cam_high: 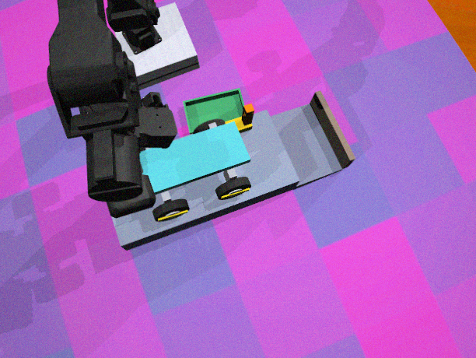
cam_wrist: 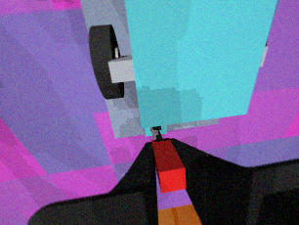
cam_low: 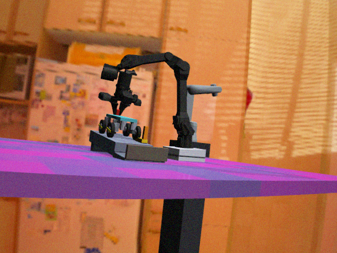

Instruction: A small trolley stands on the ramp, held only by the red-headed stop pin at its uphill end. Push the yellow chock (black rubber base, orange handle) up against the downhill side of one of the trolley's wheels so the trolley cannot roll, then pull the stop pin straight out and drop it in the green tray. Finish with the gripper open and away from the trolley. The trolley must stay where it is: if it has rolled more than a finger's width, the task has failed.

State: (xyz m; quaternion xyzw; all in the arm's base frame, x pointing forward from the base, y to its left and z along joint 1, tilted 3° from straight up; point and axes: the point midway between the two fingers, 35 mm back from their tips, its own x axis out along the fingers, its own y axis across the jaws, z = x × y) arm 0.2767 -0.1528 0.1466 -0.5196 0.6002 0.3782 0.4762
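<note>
Now: the yellow chock 210 mm to the left of my gripper tip and 70 mm below it. From my gripper tip the other things lie so: trolley (100 mm to the left, 40 mm below, 40 mm ahead); then red-headed stop pin (right at my gripper tip); then grey ramp (110 mm to the left, 110 mm below, 40 mm ahead).
</note>
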